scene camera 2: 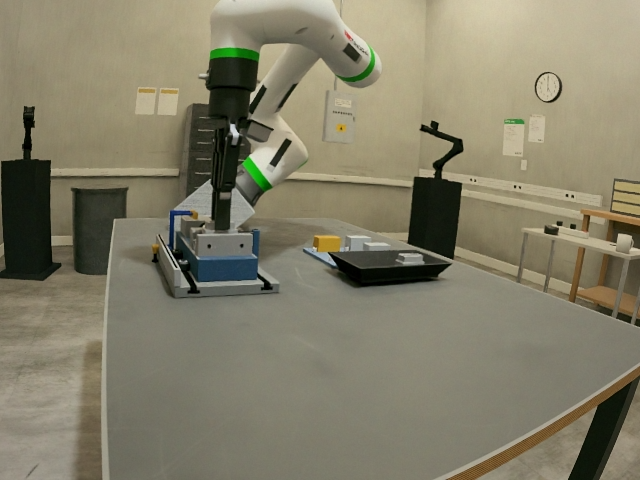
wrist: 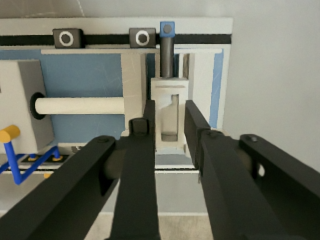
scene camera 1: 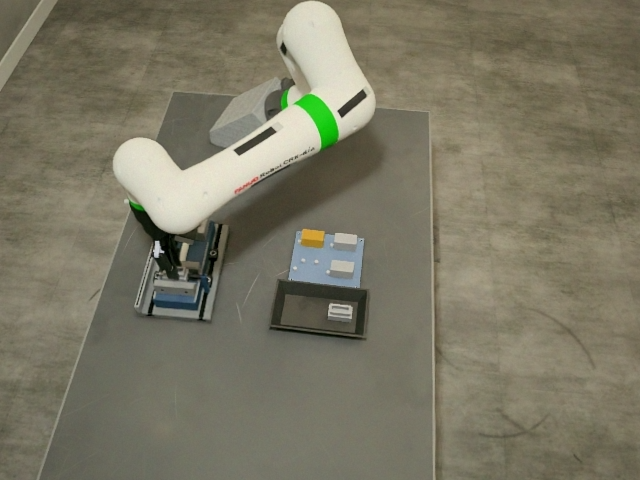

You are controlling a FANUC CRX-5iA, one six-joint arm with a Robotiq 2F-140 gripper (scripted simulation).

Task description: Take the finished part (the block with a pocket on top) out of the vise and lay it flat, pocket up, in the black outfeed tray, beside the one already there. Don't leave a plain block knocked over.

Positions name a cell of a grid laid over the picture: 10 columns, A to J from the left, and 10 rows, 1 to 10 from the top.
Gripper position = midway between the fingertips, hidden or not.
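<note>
You'd find my gripper (scene camera 1: C6) together with a light blue plate (scene camera 1: E6). There's also my gripper (scene camera 2: D5), and the wrist camera gives me a screw rod (wrist: B5) as well as my gripper (wrist: F5).
</note>
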